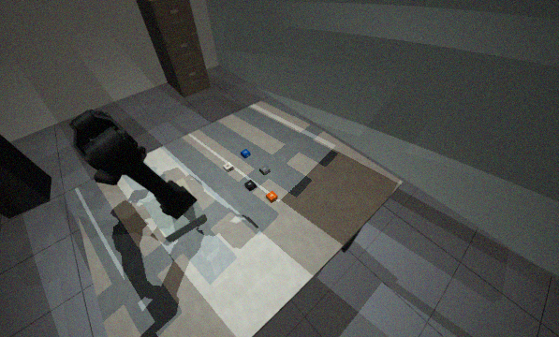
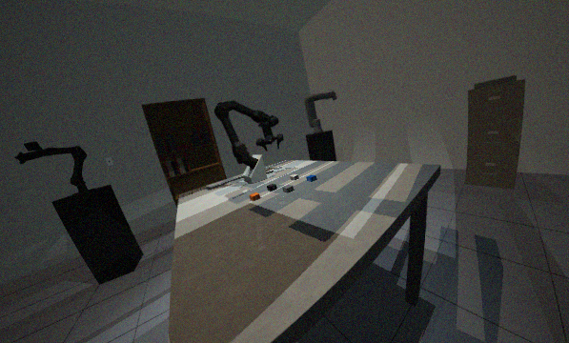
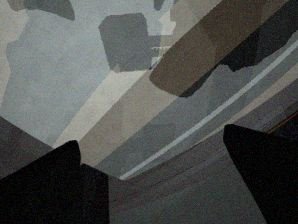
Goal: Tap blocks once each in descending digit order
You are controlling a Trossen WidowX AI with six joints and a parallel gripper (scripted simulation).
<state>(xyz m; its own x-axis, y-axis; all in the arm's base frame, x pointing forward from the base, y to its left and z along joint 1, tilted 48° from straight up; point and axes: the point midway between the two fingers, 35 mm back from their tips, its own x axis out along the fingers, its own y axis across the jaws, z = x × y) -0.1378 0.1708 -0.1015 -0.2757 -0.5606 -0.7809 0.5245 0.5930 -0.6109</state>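
Right now the blue block is 47 cm ahead of my gripper tip, 4 cm to the right of it and 13 cm below it. The rest, counted from my gripper tip: black block: 40 cm ahead, 21 cm to the right, 13 cm below; then white block: 37 cm ahead, 7 cm to the right, 13 cm below; then grey block: 49 cm ahead, 18 cm to the right, 13 cm below.
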